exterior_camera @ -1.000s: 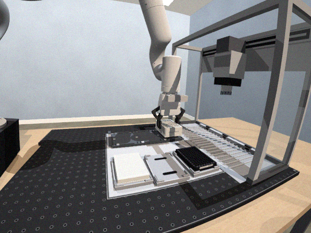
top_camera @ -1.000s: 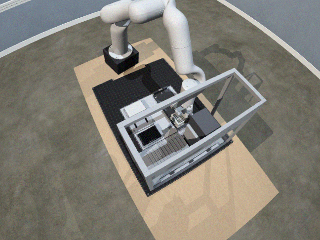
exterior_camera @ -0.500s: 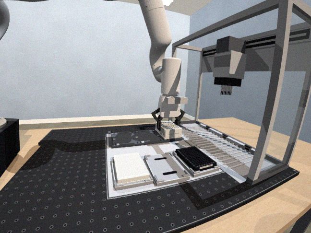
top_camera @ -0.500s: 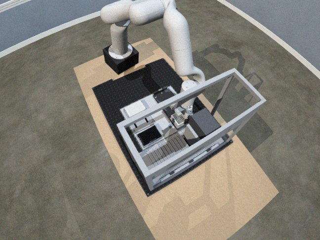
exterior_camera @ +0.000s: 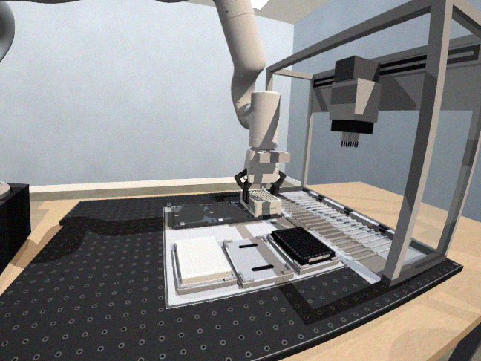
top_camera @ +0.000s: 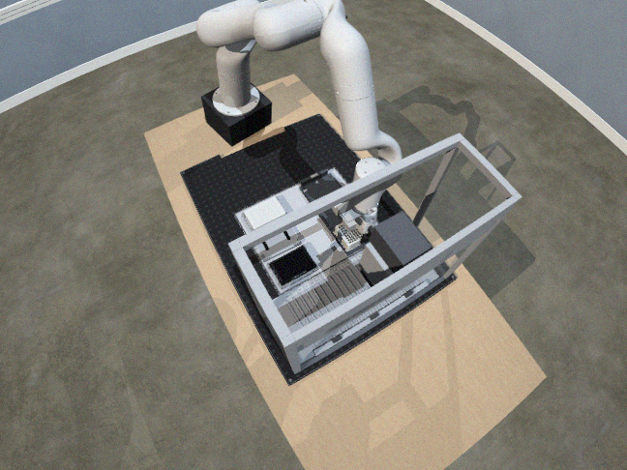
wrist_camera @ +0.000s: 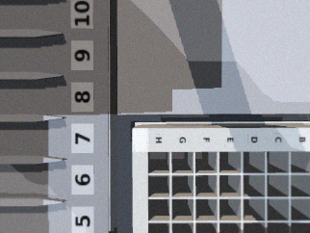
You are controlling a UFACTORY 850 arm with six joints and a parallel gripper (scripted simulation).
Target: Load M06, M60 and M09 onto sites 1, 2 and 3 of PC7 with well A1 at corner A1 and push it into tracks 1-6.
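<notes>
My hand is 1 cm above the white 96-well plate. From my hand the other things lie so: dark carrier PC7: 11 cm behind, 3 cm below; then black 96-well plate M06: 24 cm to the right, 2 cm below, 1 cm behind; then nest S2: 24 cm to the right, 12 cm behind, 4 cm below.
</notes>
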